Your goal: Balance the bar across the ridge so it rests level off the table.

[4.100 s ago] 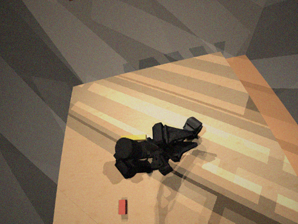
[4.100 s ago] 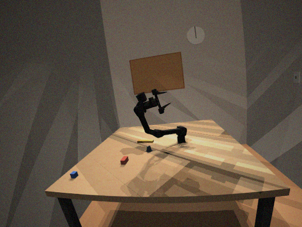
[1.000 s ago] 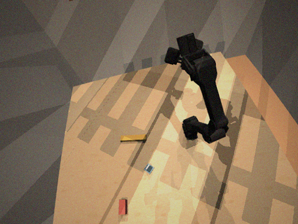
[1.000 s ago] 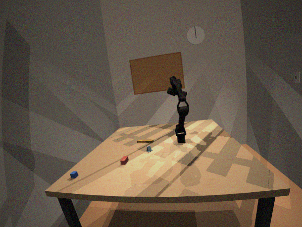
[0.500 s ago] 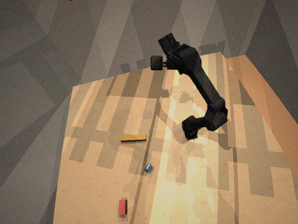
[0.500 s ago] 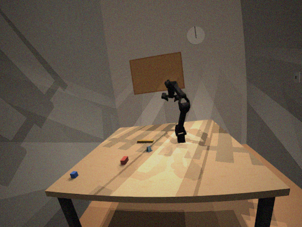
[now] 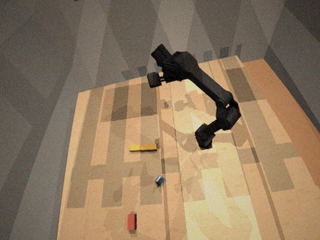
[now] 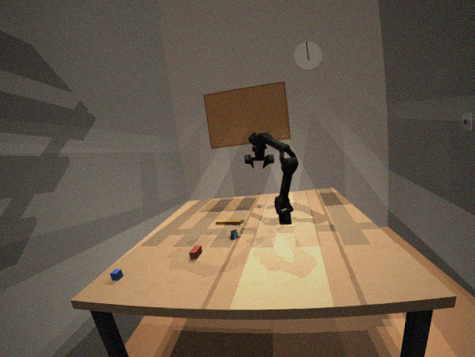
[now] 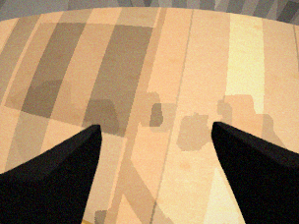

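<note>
Right now the yellow bar is 29 cm below my gripper tip, 21 cm ahead of it and 20 cm to the left of it. Also, from my gripper tip: red block (57 cm to the left, 30 cm ahead, 28 cm below); then small blue cube (75 cm to the left, 60 cm ahead, 28 cm below).
</note>
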